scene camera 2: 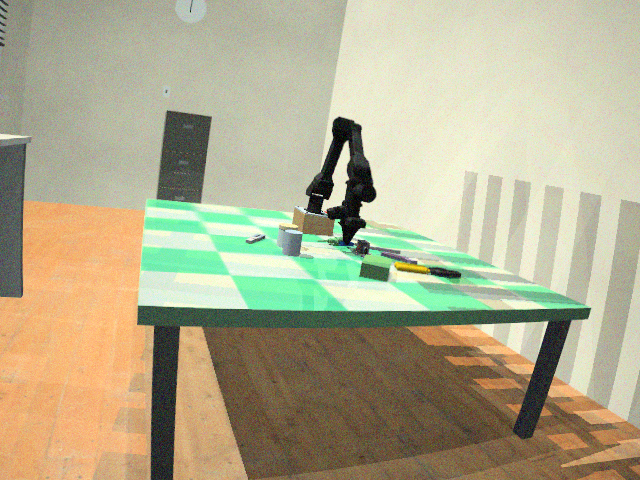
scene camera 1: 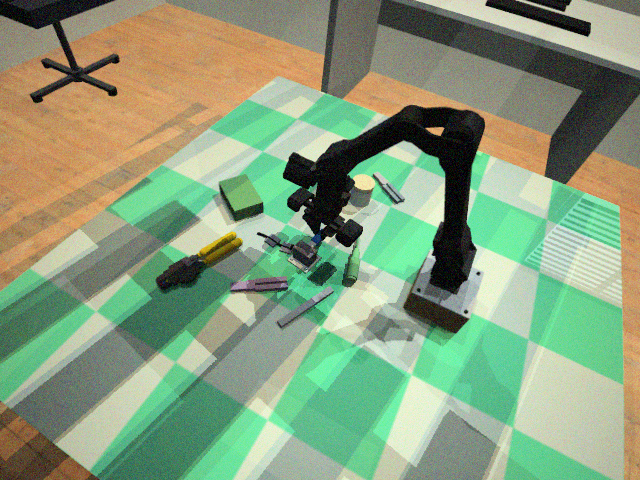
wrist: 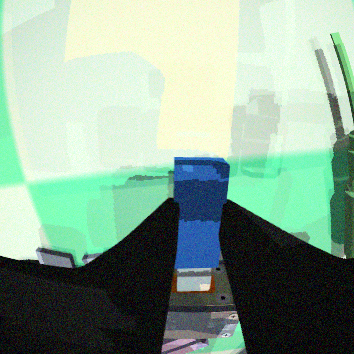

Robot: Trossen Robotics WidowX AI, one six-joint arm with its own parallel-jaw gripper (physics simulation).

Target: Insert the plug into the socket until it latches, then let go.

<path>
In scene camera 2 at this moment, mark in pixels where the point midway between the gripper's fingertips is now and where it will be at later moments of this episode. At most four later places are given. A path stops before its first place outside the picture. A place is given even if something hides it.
The gripper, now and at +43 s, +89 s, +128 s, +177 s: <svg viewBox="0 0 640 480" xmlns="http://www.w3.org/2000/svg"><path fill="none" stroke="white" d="M345 244L347 245L336 248L348 243L345 249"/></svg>
</path>
